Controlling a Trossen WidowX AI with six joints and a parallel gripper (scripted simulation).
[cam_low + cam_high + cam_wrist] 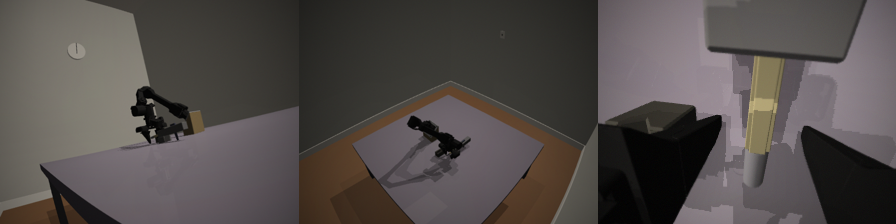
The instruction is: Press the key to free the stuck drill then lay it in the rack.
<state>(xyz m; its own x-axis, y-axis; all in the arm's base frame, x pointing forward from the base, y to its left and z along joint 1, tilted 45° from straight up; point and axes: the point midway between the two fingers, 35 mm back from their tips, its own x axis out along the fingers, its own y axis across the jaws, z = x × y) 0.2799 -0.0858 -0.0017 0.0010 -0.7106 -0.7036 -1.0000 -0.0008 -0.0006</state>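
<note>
The drill is 40 mm to the left of my gripper tip and 40 mm above it. From my gripper tip the other things lie so: grey block (140 mm to the left, 40 mm above); olive block (80 mm behind, 30 mm to the right, 10 mm above); blue key (160 mm to the left, 50 mm above).
</note>
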